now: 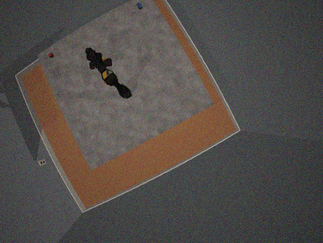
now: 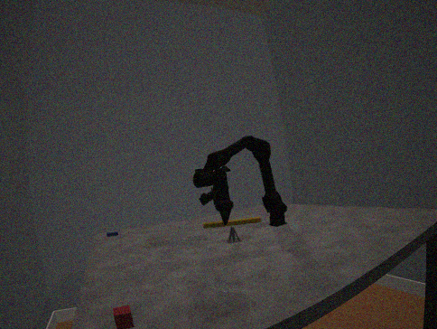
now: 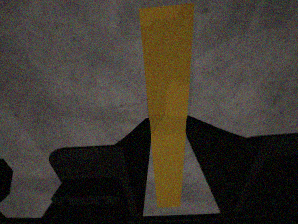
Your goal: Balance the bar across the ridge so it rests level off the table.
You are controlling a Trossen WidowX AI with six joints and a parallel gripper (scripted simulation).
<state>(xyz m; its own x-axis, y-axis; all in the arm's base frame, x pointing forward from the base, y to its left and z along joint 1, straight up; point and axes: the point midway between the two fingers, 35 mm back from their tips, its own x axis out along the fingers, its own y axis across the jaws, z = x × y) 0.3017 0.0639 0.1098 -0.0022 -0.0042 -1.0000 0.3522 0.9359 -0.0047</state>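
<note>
The yellow bar lies 30 mm behind my gripper tip and 10 mm to the left of it. Also, from my gripper tip: small red block (440 mm ahead, 440 mm to the left, 60 mm below); small blue block (440 mm ahead, 560 mm to the right, 70 mm below).
</note>
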